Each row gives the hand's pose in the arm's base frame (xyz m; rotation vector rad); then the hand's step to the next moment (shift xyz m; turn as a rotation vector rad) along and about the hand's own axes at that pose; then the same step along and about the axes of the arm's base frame.
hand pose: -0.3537 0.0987 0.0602 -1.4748 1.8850 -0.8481
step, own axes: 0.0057 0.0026 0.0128 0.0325 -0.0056 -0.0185
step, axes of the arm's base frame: 0.0072 -0.0067 -0.0104 -0.0178 -0.0304 0.0137
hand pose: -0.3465 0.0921 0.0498 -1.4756 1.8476 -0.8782
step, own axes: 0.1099 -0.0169 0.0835 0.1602 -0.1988 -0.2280
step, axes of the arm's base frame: 0.0548 -0.1206 -0.0422 -0.0978 -0.1605 0.2861
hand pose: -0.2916 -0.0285 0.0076 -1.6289 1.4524 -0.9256
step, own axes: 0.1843 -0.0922 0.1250 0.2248 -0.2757 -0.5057
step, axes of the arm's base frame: 0.1698 -0.1682 0.0313 -0.3036 -0.2381 0.4832
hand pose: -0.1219 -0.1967 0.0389 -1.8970 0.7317 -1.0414
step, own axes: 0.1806 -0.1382 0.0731 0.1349 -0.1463 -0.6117
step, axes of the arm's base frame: 0.1645 -0.0465 0.1668 -0.4517 -0.2712 0.3691
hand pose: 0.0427 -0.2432 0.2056 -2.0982 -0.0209 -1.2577
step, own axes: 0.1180 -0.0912 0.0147 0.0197 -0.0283 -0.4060
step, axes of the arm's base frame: 0.0430 0.0409 0.1376 -0.3135 -0.2107 0.1528
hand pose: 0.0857 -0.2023 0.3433 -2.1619 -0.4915 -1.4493
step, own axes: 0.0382 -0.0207 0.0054 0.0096 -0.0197 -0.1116
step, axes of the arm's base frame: 0.0070 0.0210 0.0378 -0.0911 -0.0481 0.0482
